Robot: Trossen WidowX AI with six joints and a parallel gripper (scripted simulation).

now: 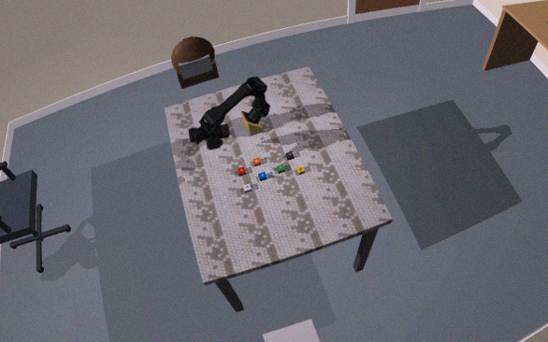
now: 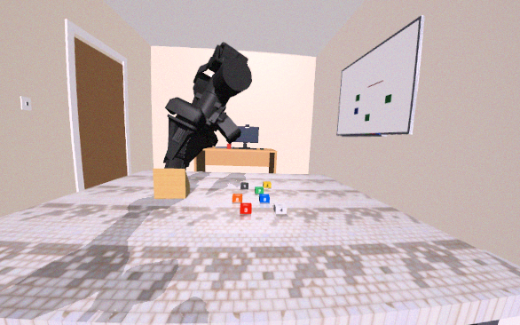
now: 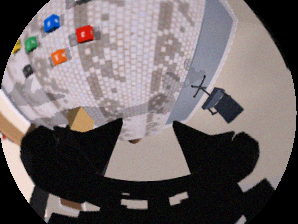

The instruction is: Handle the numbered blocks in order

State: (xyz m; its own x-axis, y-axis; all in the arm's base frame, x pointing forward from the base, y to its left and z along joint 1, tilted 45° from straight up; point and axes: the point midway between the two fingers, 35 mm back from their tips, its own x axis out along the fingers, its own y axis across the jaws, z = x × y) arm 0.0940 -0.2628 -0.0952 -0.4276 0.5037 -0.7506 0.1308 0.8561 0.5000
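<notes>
My gripper tip is 18 cm short of the black block, 35 cm to the right of it and 15 cm above it. Also, from my gripper tip: red block: 16 cm ahead, 10 cm to the left, 15 cm below; then orange block: 14 cm ahead, 19 cm to the left, 15 cm below; then white block: 26 cm ahead, 9 cm to the left, 15 cm below.
</notes>
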